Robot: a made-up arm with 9 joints. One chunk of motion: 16 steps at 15 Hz.
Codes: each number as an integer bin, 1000 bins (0 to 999) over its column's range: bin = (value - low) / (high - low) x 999, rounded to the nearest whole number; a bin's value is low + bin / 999 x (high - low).
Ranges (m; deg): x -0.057..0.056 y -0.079..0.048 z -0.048..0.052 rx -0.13..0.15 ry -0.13..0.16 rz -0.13..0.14
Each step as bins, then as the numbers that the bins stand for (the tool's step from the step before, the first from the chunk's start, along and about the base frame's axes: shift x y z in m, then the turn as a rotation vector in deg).
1 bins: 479 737 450 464 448 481
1 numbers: -0.00282 0.01469 -0.00295 0.000 0.000 0.000
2 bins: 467 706 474 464 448 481
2 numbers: -0.00418 0.01075 -0.00055 0.000 0.000 0.000
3 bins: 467 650 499 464 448 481
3 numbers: -0.00418 0.00363 0.00195 0.000 0.000 0.000
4 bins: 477 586 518 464 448 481
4 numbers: -0.00305 -0.00450 0.00385 0.000 0.000 0.000
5 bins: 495 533 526 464 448 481
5 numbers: -0.00101 -0.01124 0.00465 0.000 0.000 0.000
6 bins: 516 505 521 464 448 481
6 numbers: 0.00137 -0.01480 0.00415 0.000 0.000 0.000
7 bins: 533 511 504 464 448 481
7 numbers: 0.00329 -0.01404 0.00245 0.000 0.000 0.000
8 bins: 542 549 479 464 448 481
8 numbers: 0.00431 -0.00921 -0.00005 0.000 0.000 0.000
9 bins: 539 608 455 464 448 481
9 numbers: 0.00397 -0.00171 -0.00245 0.000 0.000 0.000
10 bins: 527 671 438 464 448 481
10 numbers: 0.00261 0.00630 -0.00416 0.000 0.000 0.000
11 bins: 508 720 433 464 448 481
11 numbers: 0.00046 0.01253 -0.00466 0.000 0.000 0.000
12 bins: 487 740 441 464 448 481
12 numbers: -0.00191 0.01507 -0.00386 0.000 0.000 0.000
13 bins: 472 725 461 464 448 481
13 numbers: -0.00361 0.01317 -0.00185 0.000 0.000 0.000
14 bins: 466 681 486 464 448 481
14 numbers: -0.00429 0.00757 0.00065 0.000 0.000 0.000
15 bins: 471 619 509 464 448 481
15 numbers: -0.00372 -0.00031 0.00295 0.000 0.000 0.000
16 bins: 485 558 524 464 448 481
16 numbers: -0.00214 -0.00806 0.00445 0.000 0.000 0.000
